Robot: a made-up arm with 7 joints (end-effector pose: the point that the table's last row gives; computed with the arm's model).
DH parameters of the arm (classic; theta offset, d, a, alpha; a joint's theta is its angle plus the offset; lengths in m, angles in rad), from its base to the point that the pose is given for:
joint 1: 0 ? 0 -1.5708
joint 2: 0 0 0 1.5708
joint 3: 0 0.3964 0.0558 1.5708
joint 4: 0 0 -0.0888 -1.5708
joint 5: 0 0.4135 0 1.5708
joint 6: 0 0 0.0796 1.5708
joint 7: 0 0 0 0
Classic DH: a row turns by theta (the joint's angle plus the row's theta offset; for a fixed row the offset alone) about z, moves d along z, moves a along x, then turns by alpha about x.
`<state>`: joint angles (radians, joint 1 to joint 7).
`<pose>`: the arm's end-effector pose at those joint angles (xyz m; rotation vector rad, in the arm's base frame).
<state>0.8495 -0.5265 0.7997 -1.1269 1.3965 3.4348 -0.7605</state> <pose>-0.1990 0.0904 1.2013 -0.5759 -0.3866 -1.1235</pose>
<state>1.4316 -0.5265 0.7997 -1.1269 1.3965 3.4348 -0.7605</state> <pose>-0.2160 -0.0339 1.2013 -0.4227 -0.5137 -0.5642</pose>
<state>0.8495 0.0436 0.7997 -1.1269 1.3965 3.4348 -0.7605</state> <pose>0.0650 0.3907 1.1214 -1.1438 -0.2986 -0.9081</pose>
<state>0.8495 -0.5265 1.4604 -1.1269 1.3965 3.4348 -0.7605</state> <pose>-0.4182 0.0607 1.1042 -0.4727 -0.8400 -0.6030</pose>
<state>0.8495 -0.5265 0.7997 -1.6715 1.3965 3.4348 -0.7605</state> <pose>-0.1461 0.2483 1.0620 -1.0764 -0.6359 -1.2178</pose>
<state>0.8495 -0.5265 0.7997 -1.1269 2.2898 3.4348 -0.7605</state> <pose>-0.2004 0.1372 1.1550 -0.8973 -0.1498 -0.2852</pose>
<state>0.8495 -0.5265 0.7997 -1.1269 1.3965 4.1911 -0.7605</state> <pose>-0.2187 0.0639 1.1527 -0.6869 0.3926 -1.3342</pose>
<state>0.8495 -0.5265 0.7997 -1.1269 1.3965 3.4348 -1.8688</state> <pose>-0.1990 0.0904 1.2013 -0.3368 -0.7434 -2.1770</pose>
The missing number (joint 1, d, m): 0.4792
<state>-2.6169 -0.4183 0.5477 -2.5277 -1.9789 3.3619 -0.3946</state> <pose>-0.0402 -0.2929 0.6759 2.3137 0.5533 -0.6987</pose>
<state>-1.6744 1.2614 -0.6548 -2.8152 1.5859 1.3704 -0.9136</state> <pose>-0.1716 -0.0185 0.2327 0.3797 2.0531 -0.4096</pose>
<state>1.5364 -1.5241 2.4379 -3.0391 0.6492 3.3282 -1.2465</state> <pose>-0.1965 -0.0158 0.3224 -1.4357 1.3270 1.3646</pose>
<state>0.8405 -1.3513 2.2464 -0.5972 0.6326 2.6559 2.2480</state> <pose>-0.6956 -0.5169 0.5809 -1.8675 -1.6320 1.1149</pose>
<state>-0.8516 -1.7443 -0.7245 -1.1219 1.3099 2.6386 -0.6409</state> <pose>-0.7230 0.3300 0.6236 -0.6779 0.1416 2.6899</pose>
